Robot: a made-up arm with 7 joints.
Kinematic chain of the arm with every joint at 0, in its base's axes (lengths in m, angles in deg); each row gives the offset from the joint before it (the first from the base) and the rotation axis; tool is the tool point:
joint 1: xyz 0 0 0 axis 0 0.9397 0.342
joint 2: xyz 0 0 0 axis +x
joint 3: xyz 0 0 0 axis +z
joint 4: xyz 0.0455 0 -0.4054 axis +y
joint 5: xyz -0.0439 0 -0.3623 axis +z
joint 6: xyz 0 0 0 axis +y
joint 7: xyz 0 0 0 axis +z
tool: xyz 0 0 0
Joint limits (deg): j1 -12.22..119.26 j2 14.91..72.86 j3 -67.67..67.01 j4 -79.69..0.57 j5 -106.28..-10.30 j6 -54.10..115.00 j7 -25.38..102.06
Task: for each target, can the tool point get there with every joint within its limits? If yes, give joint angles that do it. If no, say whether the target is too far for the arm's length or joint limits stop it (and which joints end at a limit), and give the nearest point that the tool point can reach.
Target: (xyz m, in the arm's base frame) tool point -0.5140 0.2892 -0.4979
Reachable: yes | joints 45.20 25.63 33.01 -7.25 -43.41 97.47 68.78
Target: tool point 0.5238 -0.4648 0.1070
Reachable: no: joint limits stop it (at a limit: joint 1, joint 2, joint 4) | nearest point 0.4157 -0.1184 -0.4818 | short by 0.692 m
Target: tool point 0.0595 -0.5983 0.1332
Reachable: no: joint limits stop it (at a limit: joint 1, joint 2, joint 3, joint 4) | nearest point -0.4911 -0.4194 -0.0425 | short by 0.605 m
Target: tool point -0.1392 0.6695 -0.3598
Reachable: yes | joints 23.23 58.72 19.84 -15.79 -25.20 -41.18 34.46
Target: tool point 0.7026 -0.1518 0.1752
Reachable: no: joint limits stop it (at a limit: joint 1, joint 2, joint 4) | nearest point 0.4898 0.0544 -0.4196 | short by 0.665 m
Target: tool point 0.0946 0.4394 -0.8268
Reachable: no: too far | nearest point 0.0777 0.3609 -0.6790 | short by 0.168 m
